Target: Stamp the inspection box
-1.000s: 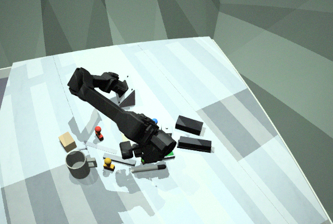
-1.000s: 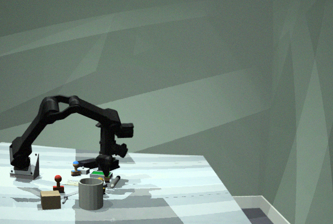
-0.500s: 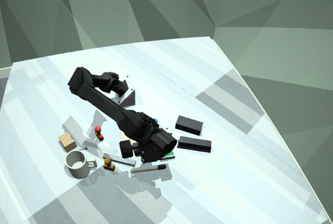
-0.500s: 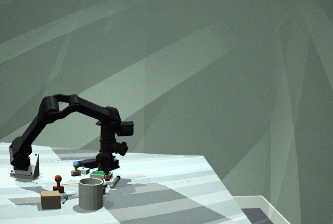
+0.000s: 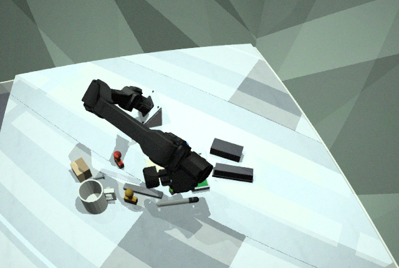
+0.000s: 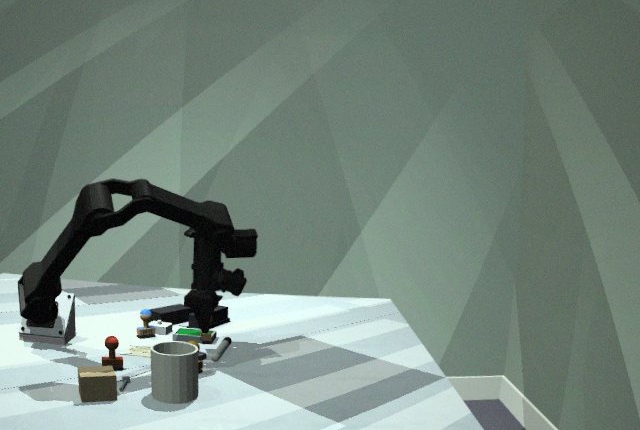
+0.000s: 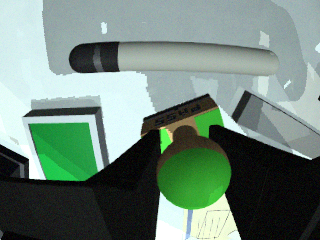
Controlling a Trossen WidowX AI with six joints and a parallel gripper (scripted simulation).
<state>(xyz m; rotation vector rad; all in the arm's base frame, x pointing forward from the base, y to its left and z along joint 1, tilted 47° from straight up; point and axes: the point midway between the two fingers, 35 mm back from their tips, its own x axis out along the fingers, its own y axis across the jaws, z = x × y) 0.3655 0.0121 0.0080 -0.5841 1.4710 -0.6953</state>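
Now: gripper tip 40 mm short of the marker, 40 mm above it and 10 mm to the right of it. Also, from my gripper tip: grey bar: 100 mm to the right, 40 mm below, 40 mm behind; green-knobbed PASS stamp: right at my gripper tip; ink pad: 90 mm to the left, 40 mm below, 30 mm behind.
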